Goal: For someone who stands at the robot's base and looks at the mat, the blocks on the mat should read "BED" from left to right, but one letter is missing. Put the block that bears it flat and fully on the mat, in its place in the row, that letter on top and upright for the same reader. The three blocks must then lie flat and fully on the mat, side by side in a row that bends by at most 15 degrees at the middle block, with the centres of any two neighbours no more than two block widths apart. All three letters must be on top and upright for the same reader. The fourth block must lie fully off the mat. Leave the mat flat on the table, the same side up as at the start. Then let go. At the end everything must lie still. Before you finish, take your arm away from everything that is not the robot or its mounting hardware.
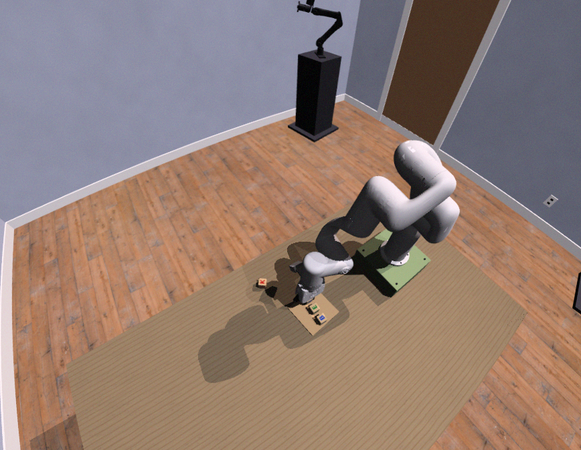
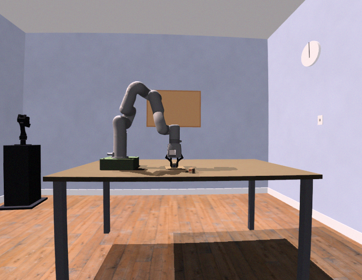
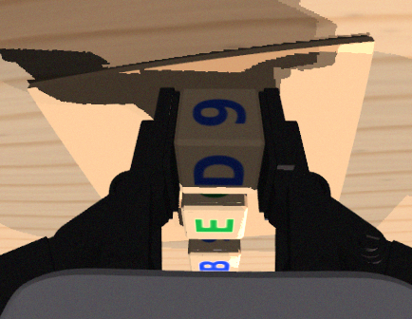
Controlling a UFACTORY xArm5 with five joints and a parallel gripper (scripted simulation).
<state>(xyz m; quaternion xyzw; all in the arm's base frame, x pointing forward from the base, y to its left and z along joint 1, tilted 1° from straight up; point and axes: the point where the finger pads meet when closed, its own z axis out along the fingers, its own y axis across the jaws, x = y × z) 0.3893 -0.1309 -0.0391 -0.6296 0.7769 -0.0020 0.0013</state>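
Now: the tan mat 5 cm to the left of my hand, 3 cm below it and 1 cm ahead of it.
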